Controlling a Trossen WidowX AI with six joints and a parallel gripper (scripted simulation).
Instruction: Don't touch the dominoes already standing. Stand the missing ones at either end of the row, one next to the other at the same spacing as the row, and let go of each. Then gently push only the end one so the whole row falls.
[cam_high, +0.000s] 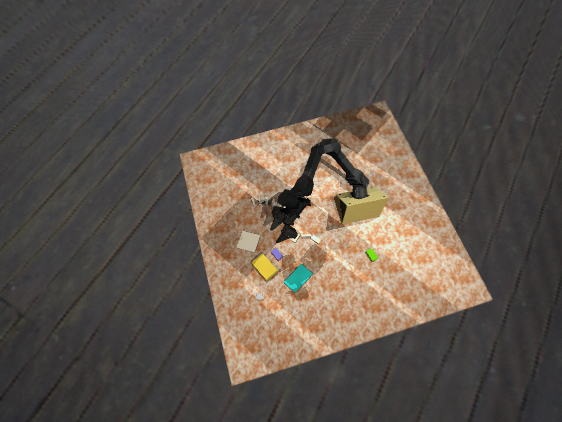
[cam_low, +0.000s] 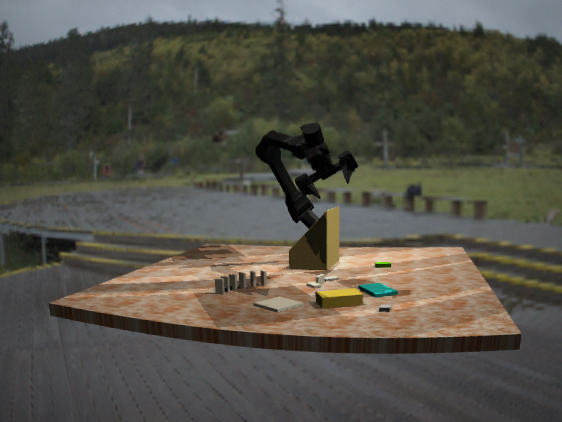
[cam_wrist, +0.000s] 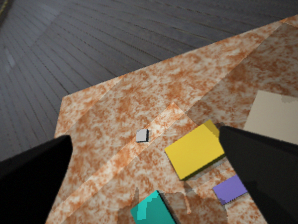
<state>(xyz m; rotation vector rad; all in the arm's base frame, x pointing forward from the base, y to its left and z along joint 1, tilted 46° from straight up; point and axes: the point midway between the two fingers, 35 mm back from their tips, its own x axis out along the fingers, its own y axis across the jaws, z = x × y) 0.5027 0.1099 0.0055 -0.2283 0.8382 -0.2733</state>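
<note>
My gripper tip is 30 cm above the small purple block, 2 cm to the left of it and 1 cm past it. From my gripper tip the other things lie so: cyan tile (31 cm below, 14 cm to the left, 6 cm behind); then white tile (31 cm below, 15 cm to the right, 10 cm ahead); then yellow block (30 cm below, 7 cm ahead, 2 cm to the left).
</note>
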